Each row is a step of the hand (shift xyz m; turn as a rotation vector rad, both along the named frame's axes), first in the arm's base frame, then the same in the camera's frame.
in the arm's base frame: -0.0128 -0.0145 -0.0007 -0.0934 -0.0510 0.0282
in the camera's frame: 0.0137 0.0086 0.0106 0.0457 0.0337 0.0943
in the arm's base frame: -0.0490 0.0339 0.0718 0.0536 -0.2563 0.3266
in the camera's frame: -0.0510 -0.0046 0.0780 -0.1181 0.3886 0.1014
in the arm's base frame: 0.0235 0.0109 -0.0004 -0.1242 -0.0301 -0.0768
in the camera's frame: -0.0153 -0.0036 -0.0206 0.1231 -0.0432 0.0721
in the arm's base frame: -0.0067 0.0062 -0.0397 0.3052 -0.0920 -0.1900
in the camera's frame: 0.0282 -0.0265 -0.0128 0.0647 0.0570 -0.3609
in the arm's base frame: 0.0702 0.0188 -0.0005 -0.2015 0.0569 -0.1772
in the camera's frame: -0.0386 0.0012 -0.0616 0.1797 -0.1844 0.0947
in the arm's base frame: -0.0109 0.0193 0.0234 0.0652 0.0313 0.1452
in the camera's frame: -0.0232 -0.0072 0.0212 -0.1495 0.0618 0.0122
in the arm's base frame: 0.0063 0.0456 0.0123 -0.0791 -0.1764 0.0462
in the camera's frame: -0.0367 -0.0304 0.0014 0.0959 0.1507 0.0872
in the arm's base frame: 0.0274 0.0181 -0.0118 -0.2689 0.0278 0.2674
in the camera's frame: -0.0126 -0.0143 -0.0293 -0.1004 0.0438 0.3641
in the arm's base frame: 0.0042 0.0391 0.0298 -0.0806 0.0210 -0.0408
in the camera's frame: -0.0450 -0.0168 0.0114 0.0509 -0.0574 0.0521
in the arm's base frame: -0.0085 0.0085 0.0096 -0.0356 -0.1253 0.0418
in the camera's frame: -0.0082 -0.0044 0.0122 0.0532 0.1165 0.0481
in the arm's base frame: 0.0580 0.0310 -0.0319 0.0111 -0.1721 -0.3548
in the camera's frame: -0.0175 -0.0275 -0.0654 0.3486 -0.0296 -0.1822
